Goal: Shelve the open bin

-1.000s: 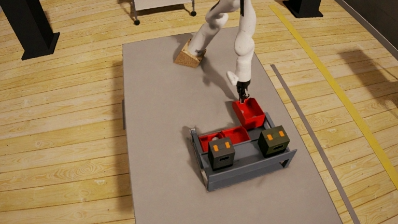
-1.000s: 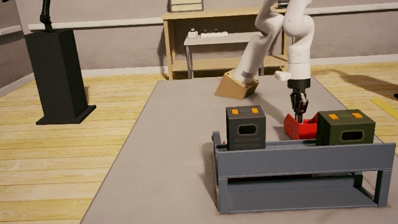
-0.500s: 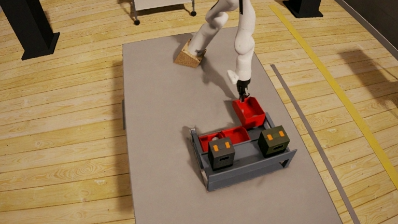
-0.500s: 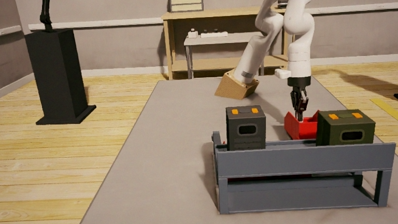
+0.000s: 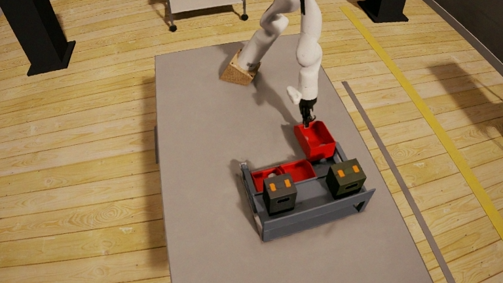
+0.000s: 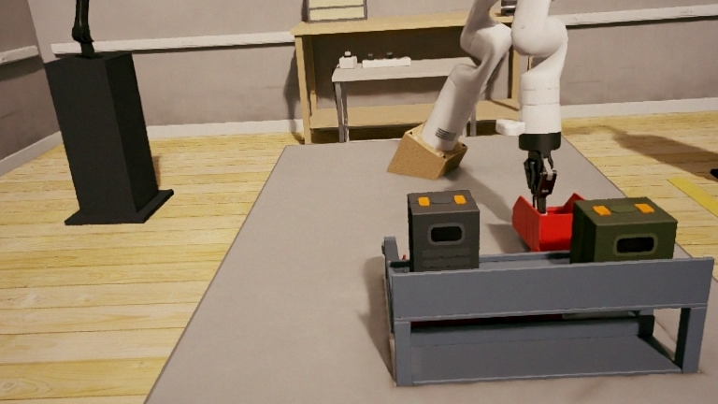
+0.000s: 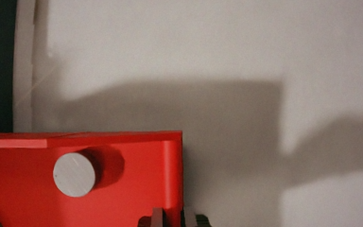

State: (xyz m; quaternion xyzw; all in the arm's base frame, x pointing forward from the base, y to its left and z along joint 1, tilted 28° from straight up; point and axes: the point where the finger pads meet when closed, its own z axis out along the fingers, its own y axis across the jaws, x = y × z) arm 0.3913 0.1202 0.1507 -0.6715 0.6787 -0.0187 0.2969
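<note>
Now: hand 60 mm short of the grey round part, 30 mm above it and 20 mm to the left of it. Round my hand: dark grey box 350 mm ahead, 200 mm to the right, 100 mm above; then green box 330 mm ahead, 80 mm above, 30 mm to the left; then grey shelf 270 mm ahead, 90 mm to the right.
</note>
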